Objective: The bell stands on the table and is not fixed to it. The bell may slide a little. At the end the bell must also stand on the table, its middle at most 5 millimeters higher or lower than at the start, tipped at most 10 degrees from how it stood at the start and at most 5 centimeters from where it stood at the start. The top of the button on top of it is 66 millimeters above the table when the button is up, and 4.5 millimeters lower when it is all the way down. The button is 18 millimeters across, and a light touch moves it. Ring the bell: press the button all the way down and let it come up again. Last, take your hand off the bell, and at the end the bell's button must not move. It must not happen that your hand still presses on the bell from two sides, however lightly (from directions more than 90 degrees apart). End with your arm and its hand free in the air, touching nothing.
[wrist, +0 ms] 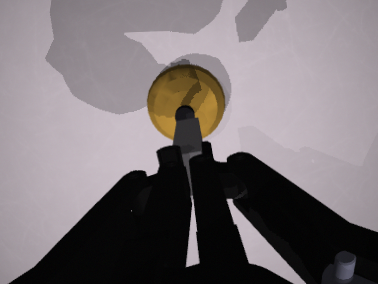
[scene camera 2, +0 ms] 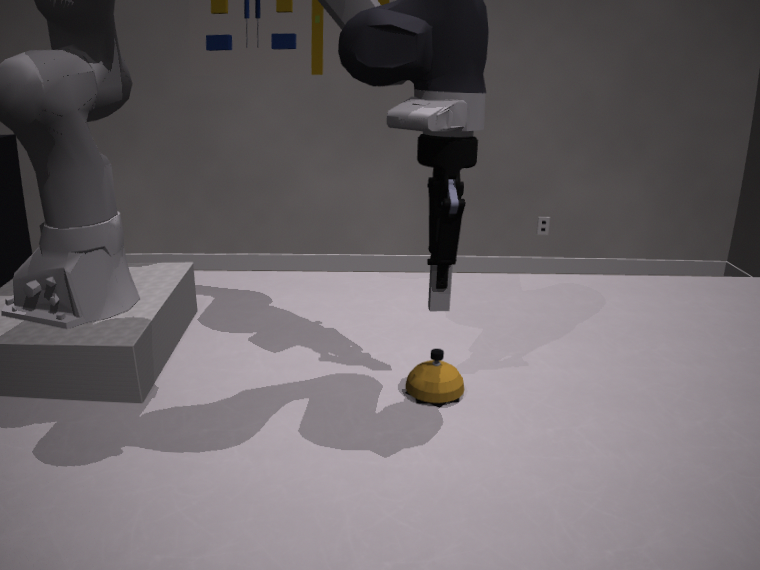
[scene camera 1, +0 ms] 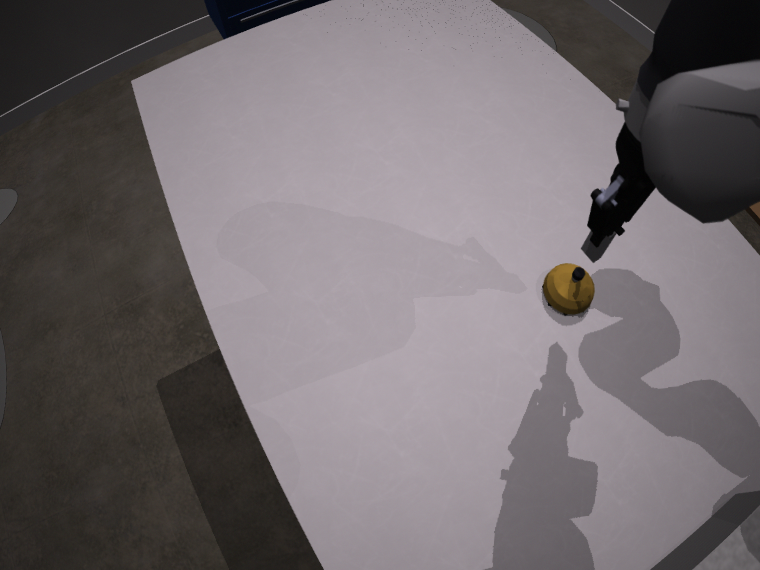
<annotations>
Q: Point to a yellow dome bell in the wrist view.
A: At 191,85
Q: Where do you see a yellow dome bell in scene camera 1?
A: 565,294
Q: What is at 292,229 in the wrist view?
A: My gripper.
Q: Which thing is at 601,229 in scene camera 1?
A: My gripper.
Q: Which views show the yellow dome bell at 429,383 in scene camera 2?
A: The wrist view, scene camera 2 and scene camera 1: all of them.
</annotations>
